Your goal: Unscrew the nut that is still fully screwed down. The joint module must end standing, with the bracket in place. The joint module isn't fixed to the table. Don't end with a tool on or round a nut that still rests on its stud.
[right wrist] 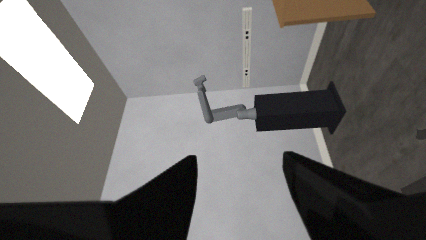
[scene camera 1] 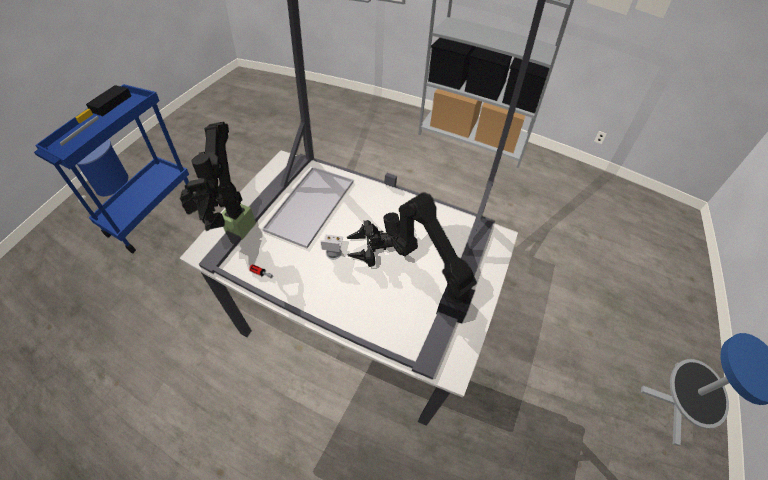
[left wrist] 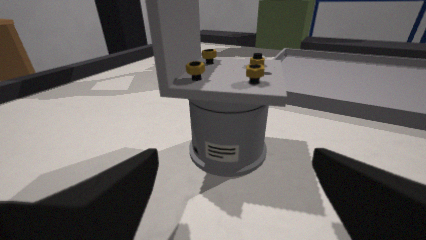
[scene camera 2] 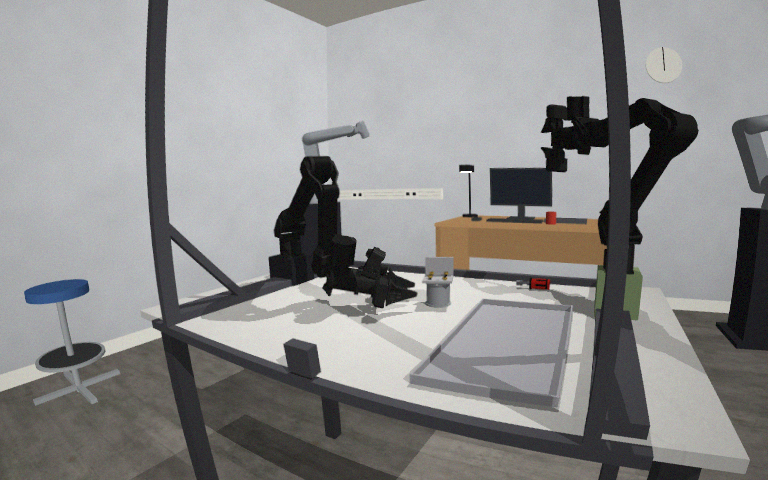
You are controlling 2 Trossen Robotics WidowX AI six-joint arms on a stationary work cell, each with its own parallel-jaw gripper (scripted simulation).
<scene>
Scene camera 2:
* my left gripper: 416, 289
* my right gripper: 542, 140
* l-shaped bracket: 438, 265
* shallow grey tray: 506, 346
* dark table-edge rail: 573, 281
</scene>
